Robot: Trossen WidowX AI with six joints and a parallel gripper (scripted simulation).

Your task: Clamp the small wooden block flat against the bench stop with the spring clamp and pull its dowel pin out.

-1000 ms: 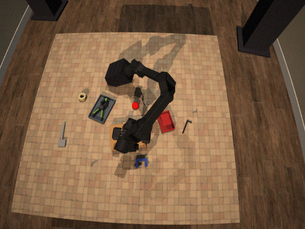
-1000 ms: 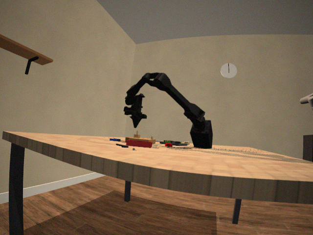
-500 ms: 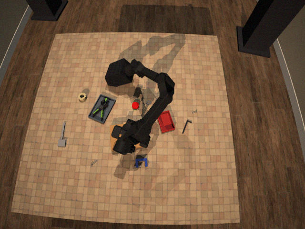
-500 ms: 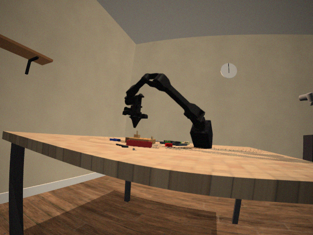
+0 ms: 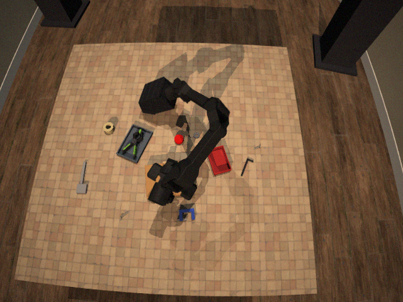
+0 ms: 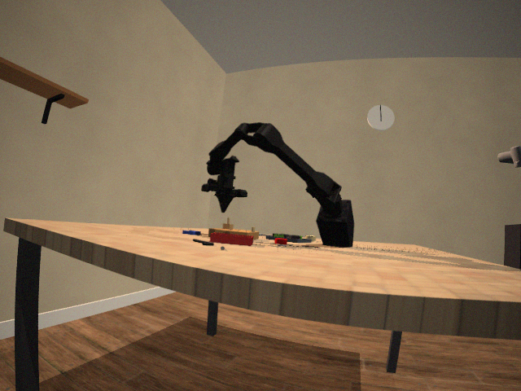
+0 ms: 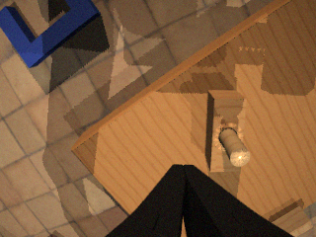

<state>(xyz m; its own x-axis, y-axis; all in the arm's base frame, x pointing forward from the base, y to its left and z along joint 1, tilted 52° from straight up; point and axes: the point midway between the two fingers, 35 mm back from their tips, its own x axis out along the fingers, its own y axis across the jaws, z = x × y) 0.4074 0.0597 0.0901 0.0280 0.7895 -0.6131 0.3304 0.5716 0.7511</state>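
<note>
Right now the dowel pin is 1 cm behind my hand, 3 cm to the right of it and 8 cm below it. Round my hand: small wooden block (1 cm behind, 3 cm to the right, 9 cm below); then wooden board (4 cm behind, 4 cm to the right, 12 cm below); then red bin (17 cm behind, 16 cm to the left, 12 cm below).
</note>
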